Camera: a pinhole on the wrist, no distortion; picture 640 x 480 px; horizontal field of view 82.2 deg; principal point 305.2 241.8 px. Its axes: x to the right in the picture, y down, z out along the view. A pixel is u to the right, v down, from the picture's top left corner.
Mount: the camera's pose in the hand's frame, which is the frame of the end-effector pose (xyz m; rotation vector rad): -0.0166 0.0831 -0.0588 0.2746 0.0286 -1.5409
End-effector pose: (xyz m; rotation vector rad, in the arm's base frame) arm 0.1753 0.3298 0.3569 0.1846 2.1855 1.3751
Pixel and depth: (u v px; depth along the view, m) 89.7 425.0 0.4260
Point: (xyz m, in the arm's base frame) 0.2570 0.8371 0.3841
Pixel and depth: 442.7 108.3 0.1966
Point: 0.3312 0.3564 0.3408
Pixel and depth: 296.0 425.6 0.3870
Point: 0.2542 0.6599 0.2157
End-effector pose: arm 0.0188 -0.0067 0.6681 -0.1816 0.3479 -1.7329
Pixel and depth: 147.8 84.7 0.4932
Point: 0.3916 0.2091 1.0271
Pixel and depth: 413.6 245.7 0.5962
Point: -0.0020 0.0560 1.2005
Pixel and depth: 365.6 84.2 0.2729
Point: 0.0942 0.1413 0.8534
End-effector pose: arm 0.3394 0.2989 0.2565 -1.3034 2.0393 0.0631
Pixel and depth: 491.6 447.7 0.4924
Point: 0.7209 0.1888 -0.0834
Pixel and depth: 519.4 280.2 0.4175
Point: 0.7011 0.3256 0.1183
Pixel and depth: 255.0 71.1 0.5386
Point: 0.6166 0.7672 0.1151
